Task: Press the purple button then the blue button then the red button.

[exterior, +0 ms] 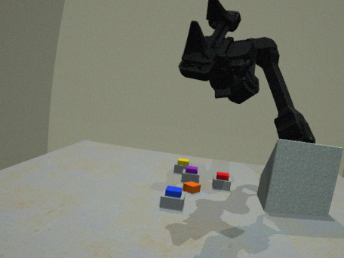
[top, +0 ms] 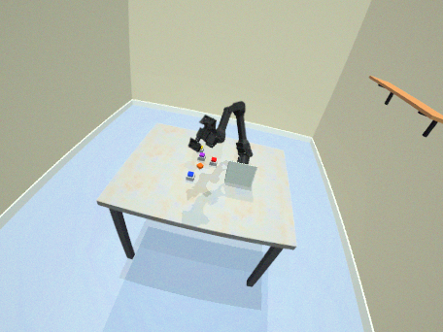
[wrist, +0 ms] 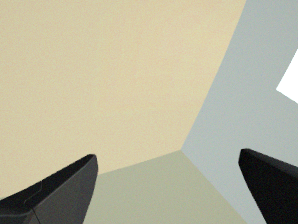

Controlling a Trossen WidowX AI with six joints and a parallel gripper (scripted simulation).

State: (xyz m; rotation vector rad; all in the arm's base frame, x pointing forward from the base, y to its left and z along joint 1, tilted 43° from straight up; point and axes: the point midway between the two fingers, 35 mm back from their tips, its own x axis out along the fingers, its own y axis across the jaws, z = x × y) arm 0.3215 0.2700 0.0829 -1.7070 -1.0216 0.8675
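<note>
Now: gripper tip 37 cm above the purple button, 30 cm to the left of it and 4 cm past it. The rest, counted from my gripper tip: orange block (39 cm below, 21 cm to the right, 4 cm behind); then red button (37 cm below, 27 cm to the right, 12 cm behind); then blue button (37 cm below, 9 cm to the right, 1 cm ahead).
</note>
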